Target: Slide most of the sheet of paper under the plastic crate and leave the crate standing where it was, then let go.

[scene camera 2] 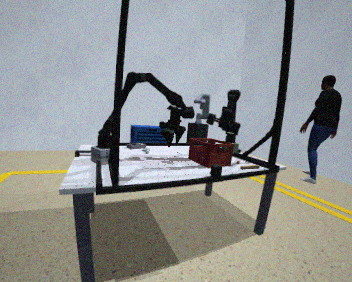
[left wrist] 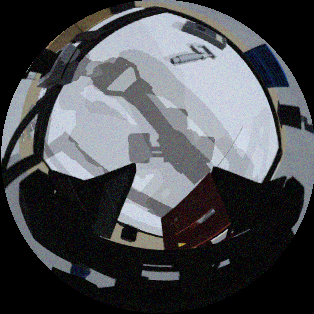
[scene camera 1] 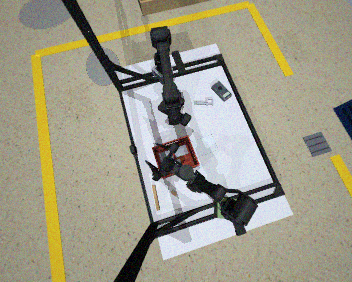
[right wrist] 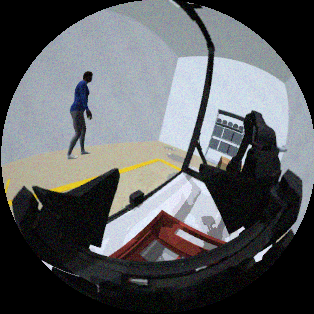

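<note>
The red plastic crate (scene camera 1: 194, 151) (scene camera 2: 210, 154) (left wrist: 195, 217) stands upright on the white table. The white paper is hard to tell from the table; a thin line (left wrist: 230, 147) in the left wrist view may be its edge. How much lies under the crate I cannot tell. My left gripper (scene camera 2: 173, 142) (left wrist: 175, 168) is open and empty, above the table beside the crate, left of it in scene camera 2. My right gripper (scene camera 1: 152, 154) (right wrist: 159, 169) is open and empty over the crate, its fingers reaching past the crate's left side in scene camera 1.
A grey tool (scene camera 1: 202, 102) (left wrist: 192, 55) and a dark device (scene camera 1: 221, 90) (left wrist: 204, 34) lie at the upper right of the table in scene camera 1. A wooden stick (scene camera 1: 156, 197) (scene camera 2: 250, 167) lies near the crate. A grey box (scene camera 2: 100, 155) stands by the left frame post.
</note>
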